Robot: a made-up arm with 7 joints.
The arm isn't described. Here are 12 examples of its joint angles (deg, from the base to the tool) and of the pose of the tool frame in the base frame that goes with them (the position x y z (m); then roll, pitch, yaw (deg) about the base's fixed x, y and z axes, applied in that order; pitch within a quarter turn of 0, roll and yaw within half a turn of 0).
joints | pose
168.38 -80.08 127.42 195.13 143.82 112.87 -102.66 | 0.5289 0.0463 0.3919 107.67 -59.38 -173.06
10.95 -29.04 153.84 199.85 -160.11 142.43 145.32 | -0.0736 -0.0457 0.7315 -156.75 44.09 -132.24
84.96 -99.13 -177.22 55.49 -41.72 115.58 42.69 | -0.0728 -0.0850 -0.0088 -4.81 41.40 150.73
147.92 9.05 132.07 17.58 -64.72 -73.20 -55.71 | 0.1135 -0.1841 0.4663 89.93 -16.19 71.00
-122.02 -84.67 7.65 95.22 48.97 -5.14 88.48 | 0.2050 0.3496 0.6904 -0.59 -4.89 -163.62
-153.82 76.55 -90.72 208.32 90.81 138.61 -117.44 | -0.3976 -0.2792 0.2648 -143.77 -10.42 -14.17
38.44 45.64 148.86 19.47 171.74 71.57 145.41 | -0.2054 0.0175 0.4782 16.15 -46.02 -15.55
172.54 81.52 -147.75 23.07 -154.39 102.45 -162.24 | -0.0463 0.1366 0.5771 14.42 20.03 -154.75
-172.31 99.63 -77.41 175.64 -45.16 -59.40 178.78 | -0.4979 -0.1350 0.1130 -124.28 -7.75 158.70
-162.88 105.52 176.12 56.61 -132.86 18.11 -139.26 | -0.2249 -0.0638 0.5895 -6.58 16.47 -76.81
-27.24 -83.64 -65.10 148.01 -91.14 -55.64 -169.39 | -0.4811 0.1573 0.4976 19.03 11.30 -156.61
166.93 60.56 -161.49 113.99 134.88 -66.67 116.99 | -0.1740 0.0461 0.6889 60.75 -7.55 52.56
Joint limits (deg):
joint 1: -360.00..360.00
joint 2: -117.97..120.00
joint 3: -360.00..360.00
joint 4: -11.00..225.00
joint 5: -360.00..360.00
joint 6: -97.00..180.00
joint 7: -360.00..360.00
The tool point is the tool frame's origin. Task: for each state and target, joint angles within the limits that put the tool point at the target. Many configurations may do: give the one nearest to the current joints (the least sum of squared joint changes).
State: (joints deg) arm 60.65 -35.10 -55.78 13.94 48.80 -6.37 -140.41
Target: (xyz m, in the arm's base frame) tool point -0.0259 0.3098 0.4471
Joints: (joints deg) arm 107.92 -13.61 -4.58 33.63 37.04 0.91 -140.41
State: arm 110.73 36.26 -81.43 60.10 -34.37 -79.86 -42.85
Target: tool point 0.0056 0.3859 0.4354
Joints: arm 127.83 37.51 -72.90 53.03 -40.24 -87.80 -42.85
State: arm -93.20 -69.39 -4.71 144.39 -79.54 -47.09 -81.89
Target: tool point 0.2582 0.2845 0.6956
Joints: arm -113.48 -58.51 1.69 139.01 -82.91 -47.43 -81.89
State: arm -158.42 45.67 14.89 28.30 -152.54 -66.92 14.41
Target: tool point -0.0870 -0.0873 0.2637
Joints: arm -160.66 51.43 11.19 19.55 -161.47 -56.79 14.41
